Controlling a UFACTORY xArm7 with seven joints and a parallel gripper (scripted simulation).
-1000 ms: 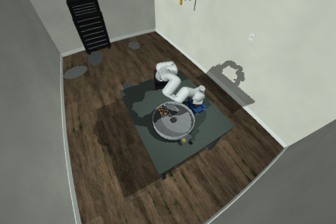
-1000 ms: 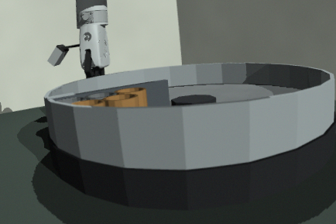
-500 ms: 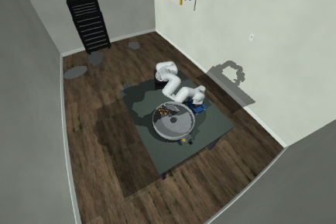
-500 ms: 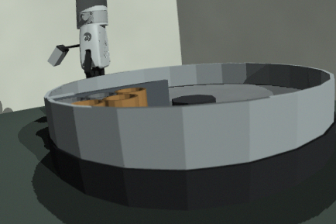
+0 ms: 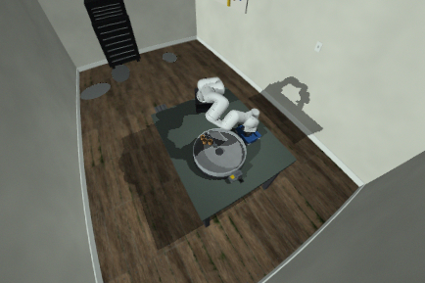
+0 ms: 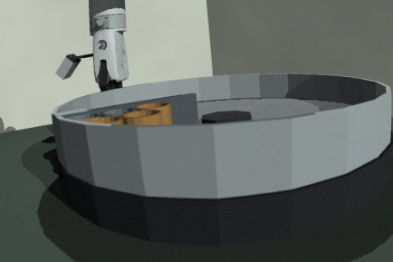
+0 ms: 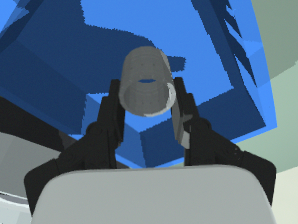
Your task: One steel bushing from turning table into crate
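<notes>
Now: the blue crate 20 mm below my hand and 10 mm behind it. Also, from my hand: grey turning table (320 mm to the right, 90 mm ahead, 10 mm above).
</notes>
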